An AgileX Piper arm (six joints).
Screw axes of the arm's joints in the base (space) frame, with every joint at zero. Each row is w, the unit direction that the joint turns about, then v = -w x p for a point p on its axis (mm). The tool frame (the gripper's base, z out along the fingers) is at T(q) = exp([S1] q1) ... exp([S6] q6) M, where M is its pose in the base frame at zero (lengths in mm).
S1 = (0, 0, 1, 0, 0, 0)
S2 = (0, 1, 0, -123, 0, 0)
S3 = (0, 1, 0, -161.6, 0, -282.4)
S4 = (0.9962, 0, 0.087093, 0, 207.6, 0)
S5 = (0, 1, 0, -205.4, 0, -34.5)
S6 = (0.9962, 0, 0.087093, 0, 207.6, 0)
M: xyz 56.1 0 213.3 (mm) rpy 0 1.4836 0 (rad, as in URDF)
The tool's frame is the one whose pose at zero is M.
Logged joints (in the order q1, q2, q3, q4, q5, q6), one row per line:
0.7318 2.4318 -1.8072 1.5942 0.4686 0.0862
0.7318 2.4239 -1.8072 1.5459 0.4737 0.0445
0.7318 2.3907 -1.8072 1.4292 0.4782 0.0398
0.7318 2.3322 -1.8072 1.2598 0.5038 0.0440
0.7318 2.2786 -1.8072 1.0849 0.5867 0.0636
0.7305 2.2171 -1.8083 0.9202 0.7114 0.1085
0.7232 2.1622 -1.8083 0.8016 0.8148 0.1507
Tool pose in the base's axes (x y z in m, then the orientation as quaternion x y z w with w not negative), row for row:
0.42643 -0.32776 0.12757 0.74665 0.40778 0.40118 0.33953
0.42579 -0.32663 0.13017 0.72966 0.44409 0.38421 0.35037
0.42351 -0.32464 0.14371 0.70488 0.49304 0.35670 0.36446
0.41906 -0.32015 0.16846 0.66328 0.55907 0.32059 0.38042
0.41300 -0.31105 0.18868 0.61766 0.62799 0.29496 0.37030
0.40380 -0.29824 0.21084 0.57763 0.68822 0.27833 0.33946
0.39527 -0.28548 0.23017 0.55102 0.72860 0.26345 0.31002
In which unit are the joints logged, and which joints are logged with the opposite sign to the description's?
The joints are logged in radians. Opposite sign: q1.
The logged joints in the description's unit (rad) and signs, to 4 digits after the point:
-0.7318 2.4318 -1.8072 1.5942 0.4686 0.0862
-0.7318 2.4239 -1.8072 1.5459 0.4737 0.0445
-0.7318 2.3907 -1.8072 1.4292 0.4782 0.0398
-0.7318 2.3322 -1.8072 1.2598 0.5038 0.0440
-0.7318 2.2786 -1.8072 1.0849 0.5867 0.0636
-0.7305 2.2171 -1.8083 0.9202 0.7114 0.1085
-0.7232 2.1622 -1.8083 0.8016 0.8148 0.1507

